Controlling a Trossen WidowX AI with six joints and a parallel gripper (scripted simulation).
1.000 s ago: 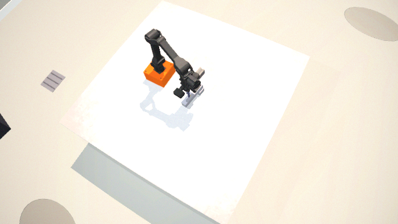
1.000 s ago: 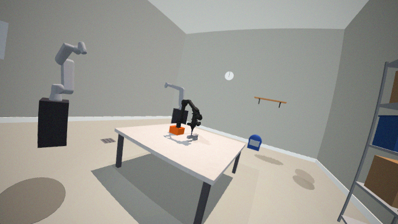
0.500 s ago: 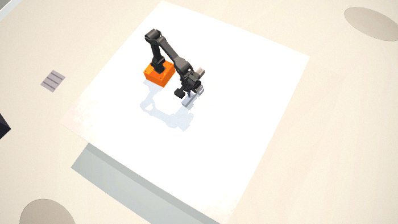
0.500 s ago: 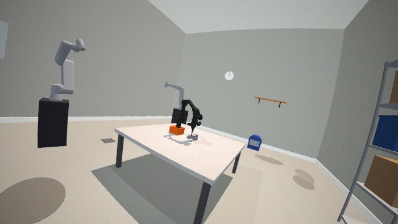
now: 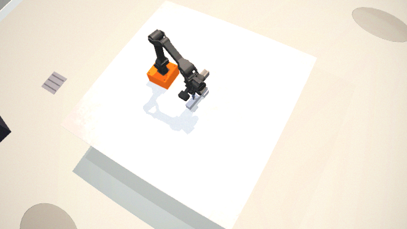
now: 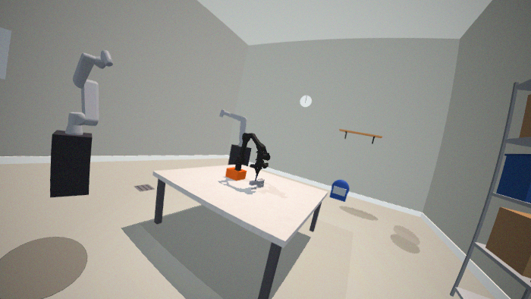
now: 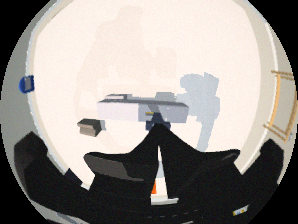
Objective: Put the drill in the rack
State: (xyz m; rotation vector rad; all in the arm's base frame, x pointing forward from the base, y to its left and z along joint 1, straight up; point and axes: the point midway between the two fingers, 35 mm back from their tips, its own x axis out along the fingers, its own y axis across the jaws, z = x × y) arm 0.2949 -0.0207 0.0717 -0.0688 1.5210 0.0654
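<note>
The dark blue drill lies 30 mm below my gripper tip. Round my gripper tip: grey-brown block (100 mm behind, 190 mm to the left, 110 mm below); pale grey fixture (10 mm behind, 30 mm to the left, 90 mm below).
</note>
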